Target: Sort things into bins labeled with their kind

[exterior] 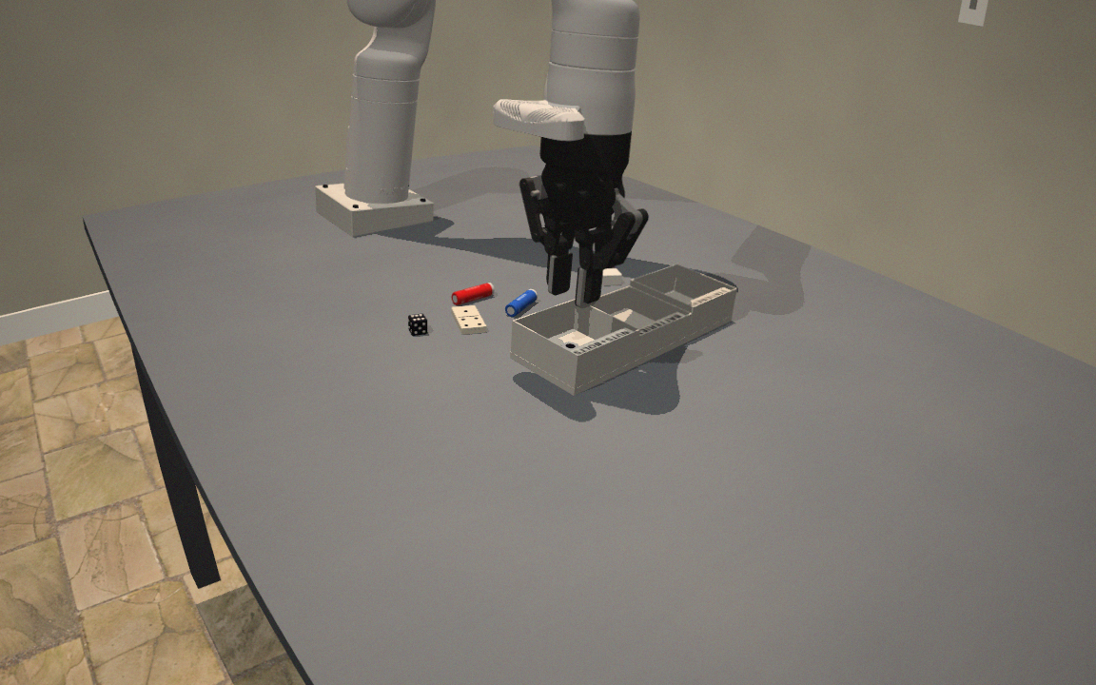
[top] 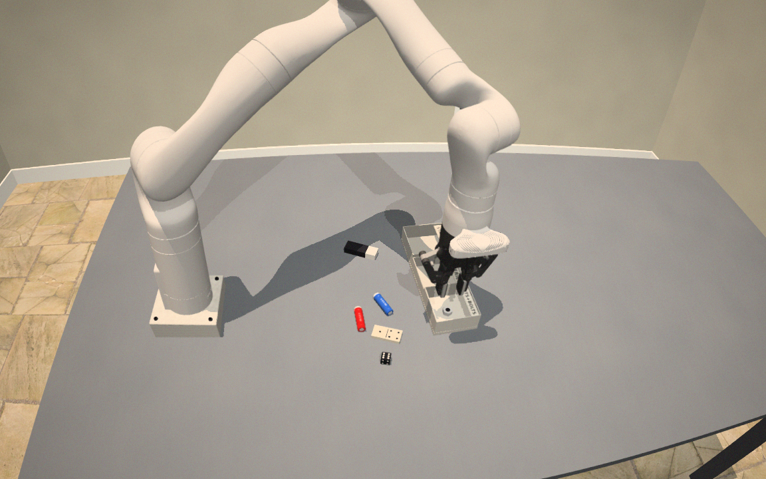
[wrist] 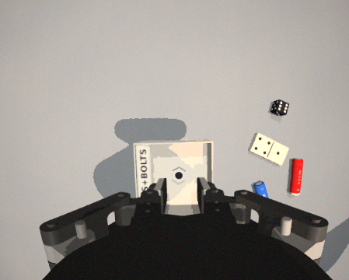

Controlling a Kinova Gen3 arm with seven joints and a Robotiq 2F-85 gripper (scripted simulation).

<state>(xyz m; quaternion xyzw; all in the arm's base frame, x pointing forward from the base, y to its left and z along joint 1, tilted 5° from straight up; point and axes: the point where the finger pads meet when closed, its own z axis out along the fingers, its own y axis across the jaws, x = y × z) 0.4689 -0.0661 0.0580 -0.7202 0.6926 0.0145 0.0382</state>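
My hand is 16 cm past the red battery, 7 cm above it and 1 cm to the right of it. The rest, counted from my hand: blue battery (11 cm behind, 7 cm below, 4 cm to the left); bin row (8 cm to the left, 6 cm below); nut (7 cm below).
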